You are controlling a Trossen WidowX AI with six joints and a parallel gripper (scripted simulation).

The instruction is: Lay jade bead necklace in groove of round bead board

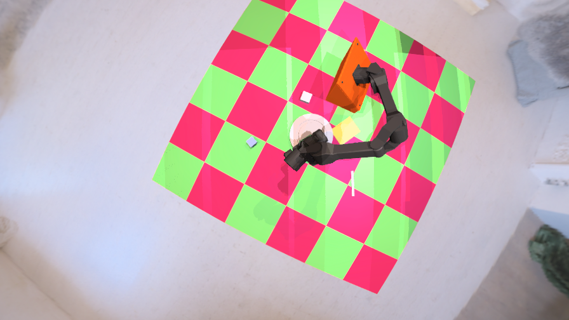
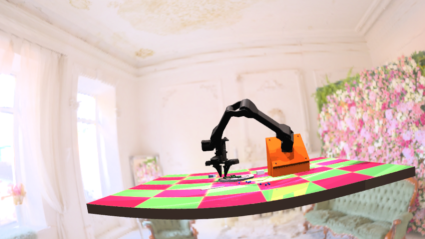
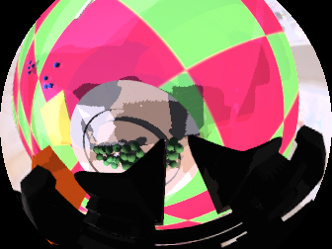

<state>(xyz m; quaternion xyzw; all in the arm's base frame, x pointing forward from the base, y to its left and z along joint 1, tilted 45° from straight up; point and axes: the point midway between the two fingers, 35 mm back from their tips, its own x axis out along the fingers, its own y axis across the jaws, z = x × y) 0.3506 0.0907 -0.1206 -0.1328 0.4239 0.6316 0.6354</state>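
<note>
My gripper tip is now 70 mm past the round bead board and 10 mm above it. Round my gripper tip: pale blue cube: 220 mm to the right, 100 mm ahead, 10 mm below; then white cube: 210 mm behind, 120 mm to the right, 10 mm below; then yellow patch: 180 mm behind, 120 mm to the left, 20 mm below.
</note>
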